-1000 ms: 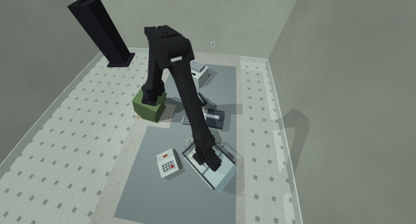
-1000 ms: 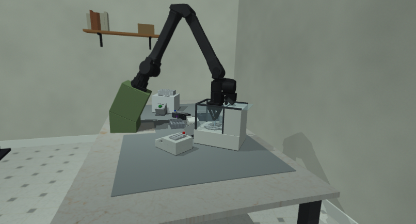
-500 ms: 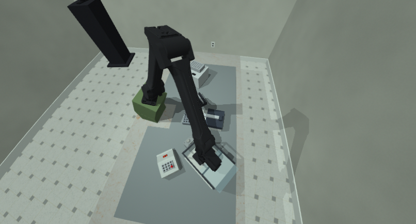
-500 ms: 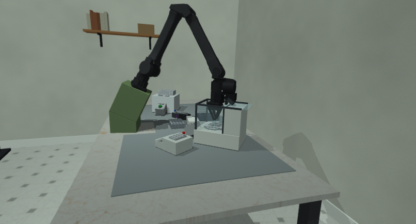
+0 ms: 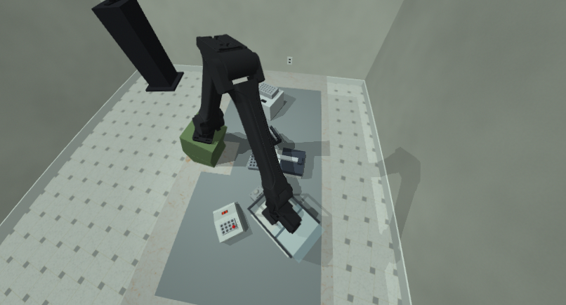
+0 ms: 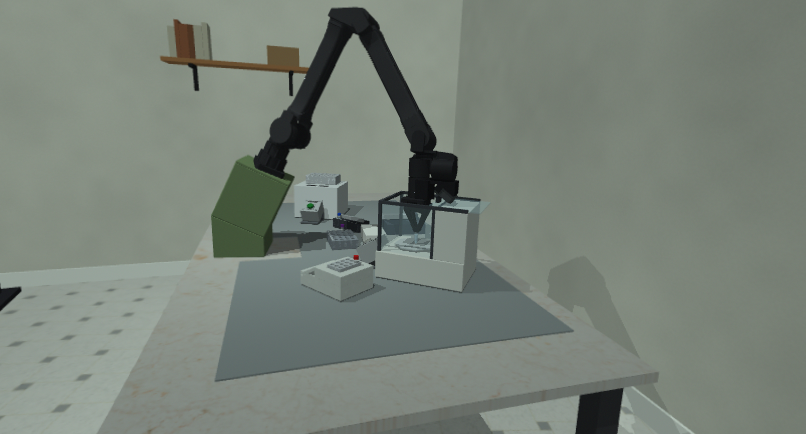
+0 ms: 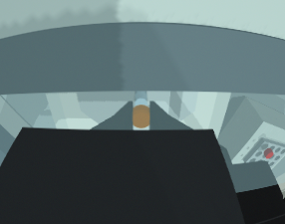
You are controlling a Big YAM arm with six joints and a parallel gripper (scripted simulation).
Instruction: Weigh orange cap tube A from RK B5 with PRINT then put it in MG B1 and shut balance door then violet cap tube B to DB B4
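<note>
Right now my hand is 5 cm above the balance pan and 1 cm to the right of it. Also, from my hand: balance door (8 cm above, 6 cm to the right, 6 cm ahead); red-capped tube (19 cm behind, 6 cm below, 5 cm to the right); dry block DB (23 cm behind, 10 cm below, 3 cm to the right).
</note>
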